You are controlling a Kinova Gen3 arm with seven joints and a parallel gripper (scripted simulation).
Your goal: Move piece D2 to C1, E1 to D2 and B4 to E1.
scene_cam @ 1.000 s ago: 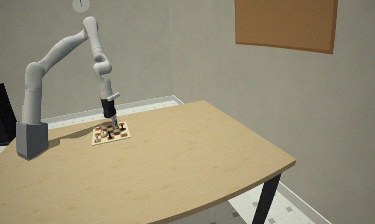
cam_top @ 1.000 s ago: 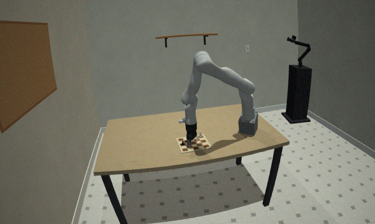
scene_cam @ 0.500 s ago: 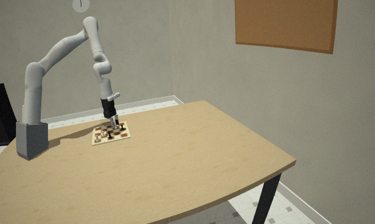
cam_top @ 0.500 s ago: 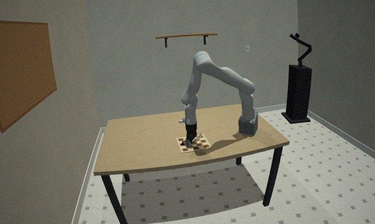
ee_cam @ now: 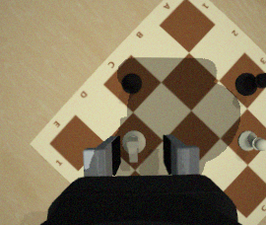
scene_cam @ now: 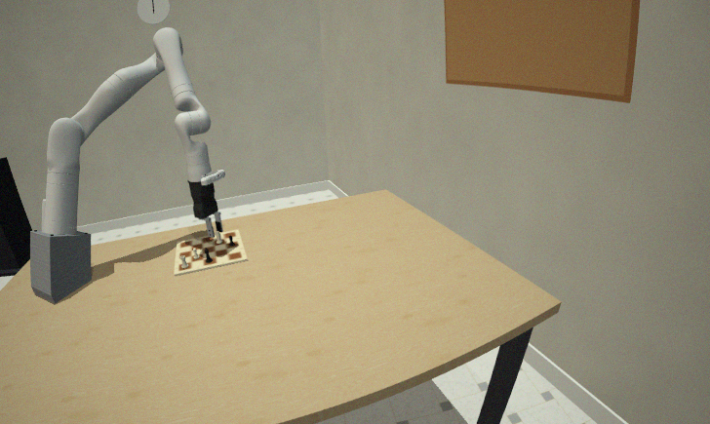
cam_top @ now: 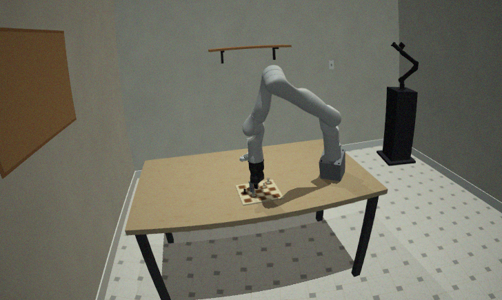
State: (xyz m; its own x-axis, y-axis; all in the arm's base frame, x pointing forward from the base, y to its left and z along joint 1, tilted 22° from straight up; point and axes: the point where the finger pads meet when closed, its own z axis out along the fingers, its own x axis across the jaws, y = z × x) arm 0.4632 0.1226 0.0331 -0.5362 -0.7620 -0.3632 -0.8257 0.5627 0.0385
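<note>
The white piece is 30 mm below my hand and 10 mm to the left of it. The rest, counted from my hand: chessboard (50 mm below, 40 mm to the right, 20 mm behind).
</note>
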